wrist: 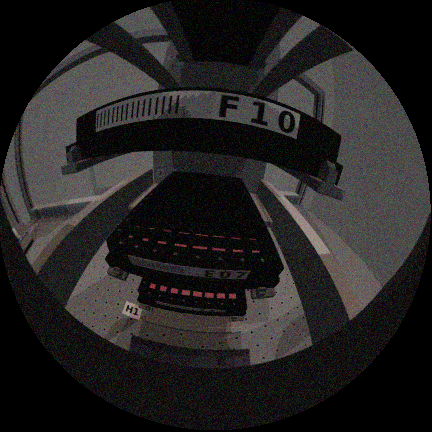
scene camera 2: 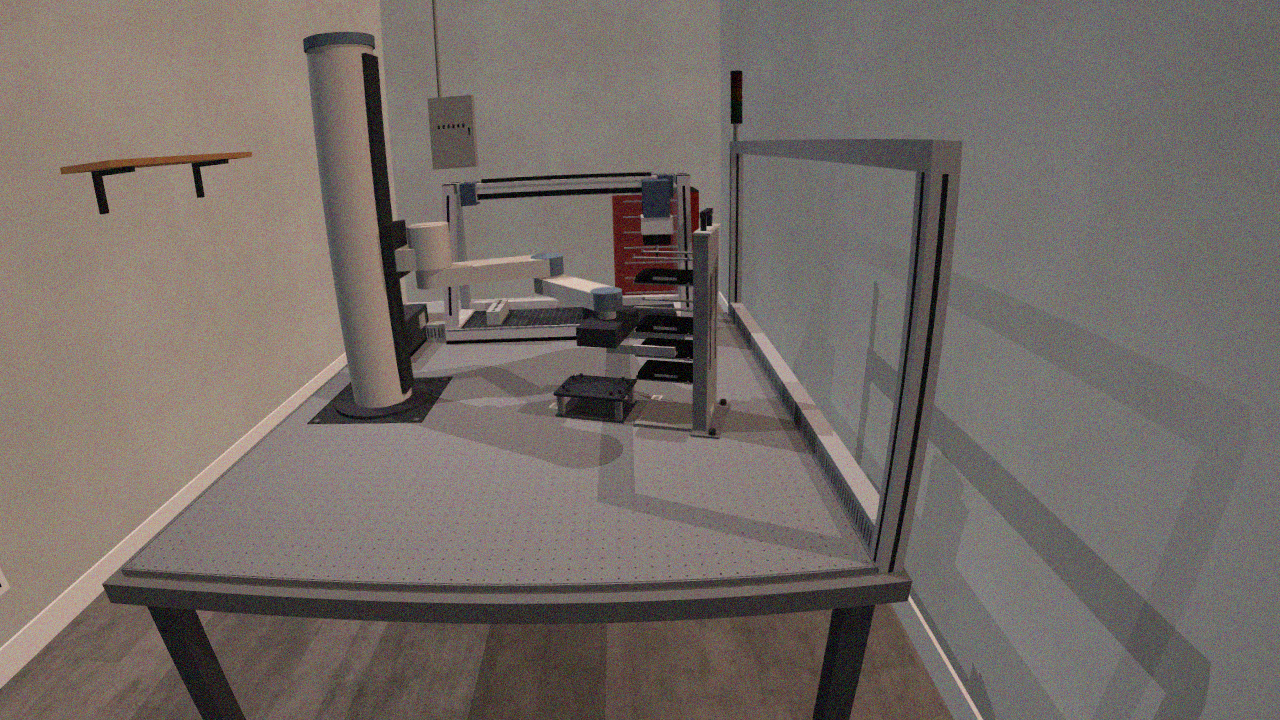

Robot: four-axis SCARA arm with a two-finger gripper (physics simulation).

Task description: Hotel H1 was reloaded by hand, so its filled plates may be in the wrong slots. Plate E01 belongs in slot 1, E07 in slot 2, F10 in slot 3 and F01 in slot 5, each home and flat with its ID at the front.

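Frame: origin at the arm's base, x ahead, y left, z up, level; centimetres.
Seen in the pictures: gripper, between the fingertips: point(wrist: 203, 181) point(scene camera 2: 680, 344); arm's base, origin of its link: point(scene camera 2: 384, 403).
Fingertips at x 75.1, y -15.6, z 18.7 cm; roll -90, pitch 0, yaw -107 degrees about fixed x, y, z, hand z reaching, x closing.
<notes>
Pixels of each thing's middle, then the offset from my fingertips to it.
- plate E07, middle of its body: point(wrist: 200, 202) point(scene camera 2: 669, 347) dx -2.2, dy +0.7, dz -1.0 cm
- hotel H1, middle of its body: point(wrist: 221, 119) point(scene camera 2: 684, 319) dx +0.8, dy -1.2, dz +5.8 cm
- Plate F10, middle of its body: point(wrist: 205, 131) point(scene camera 2: 669, 324) dx -2.2, dy +0.7, dz +4.3 cm
- further dark plate, middle of its body: point(scene camera 2: 669, 276) dx -2.2, dy +0.7, dz +14.9 cm
- H1 tag, middle of its body: point(wrist: 131, 309) dx -4.7, dy +11.7, dz -17.4 cm
My gripper point(scene camera 2: 673, 348) point(wrist: 203, 181) is shut on plate E07 point(wrist: 195, 220), a dark plate with red-marked wells. It holds E07 level inside hotel H1 point(scene camera 2: 706, 331), label facing the wrist camera. Plate F10 point(wrist: 210, 135) rests on side ledges above E07, its ID readable. Another dark plate point(scene camera 2: 664, 370) point(wrist: 192, 303) with red wells sits below E07; its ID is not readable. A further dark plate point(scene camera 2: 664, 276) sits higher in the hotel; its ID is too small to read. I cannot tell the exact slot numbers. E01 and F01 cannot be told apart by ID.
A low black stand point(scene camera 2: 594, 387) stands just left of the hotel. The H1 tag point(wrist: 132, 310) shows at the hotel's base. A gantry frame point(scene camera 2: 452, 268) is behind, and a clear guard panel with a grey frame point(scene camera 2: 938, 268) runs along the right.
</notes>
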